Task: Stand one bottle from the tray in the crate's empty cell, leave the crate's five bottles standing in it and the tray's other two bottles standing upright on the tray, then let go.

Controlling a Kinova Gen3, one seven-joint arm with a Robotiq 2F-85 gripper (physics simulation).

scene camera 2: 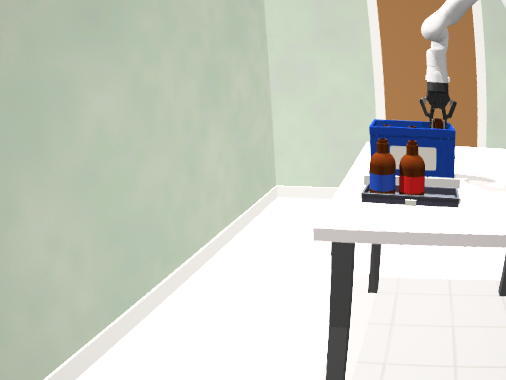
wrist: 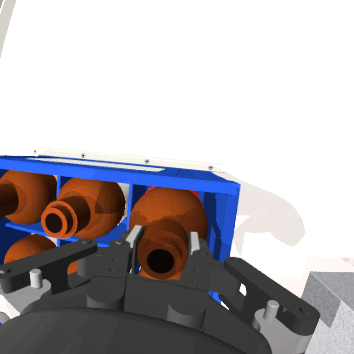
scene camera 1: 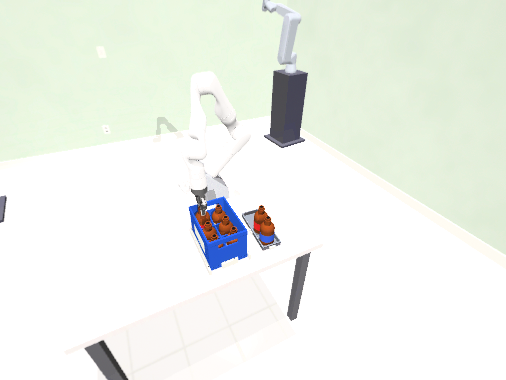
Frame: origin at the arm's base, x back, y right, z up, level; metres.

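Seen in the pictures: gripper, fingertip midpoint: [wrist: 164,239] [scene camera 1: 202,212]; arm's base, link origin: [scene camera 1: 209,172].
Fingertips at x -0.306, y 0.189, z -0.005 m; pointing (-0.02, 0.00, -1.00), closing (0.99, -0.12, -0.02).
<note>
Pixels of each thing's middle, then the offset from my fingertips to it. "*": a spot on its surface instead. Level surfaces: height alone.
- brown bottle with a red label, body centre: [wrist: 168,222] [scene camera 1: 202,218] dx -0.001, dy +0.002, dz -0.039 m
- blue crate, body centre: [wrist: 92,241] [scene camera 2: 413,151] [scene camera 1: 217,231] dx -0.094, dy -0.031, dz -0.066 m
- red-label bottle, body centre: [scene camera 2: 412,169] [scene camera 1: 261,218] dx -0.123, dy -0.266, dz -0.071 m
- blue-label bottle, body centre: [scene camera 2: 382,167] [scene camera 1: 267,229] dx -0.206, dy -0.246, dz -0.071 m
- grey tray, surface spot: [scene camera 2: 440,195] [scene camera 1: 248,220] * dx -0.032, dy -0.246, dz -0.147 m
- white table, surface height: dz -0.154 m
My gripper [scene camera 1: 203,212] [scene camera 2: 438,124] [wrist: 164,239] points down, shut on the neck of a brown bottle with a red label [scene camera 1: 202,219] [wrist: 167,212]. This bottle is upright inside a corner cell of the blue crate [scene camera 1: 238,250] [scene camera 2: 445,150] [wrist: 200,182]. Its neck shows just above the rim in scene camera 2; its base is hidden. Other brown bottles [scene camera 1: 218,215] [wrist: 92,207] stand in the other cells. A red-label bottle [scene camera 1: 259,220] [scene camera 2: 412,167] and a blue-label bottle [scene camera 1: 267,229] [scene camera 2: 382,165] stand upright on the grey tray [scene camera 1: 250,220] [scene camera 2: 440,195].
The crate and tray stand side by side on the white table [scene camera 2: 400,217], near its edge. The crate walls and dividers closely surround the held bottle. A second arm stands on a dark pedestal [scene camera 1: 287,107] away from the table.
</note>
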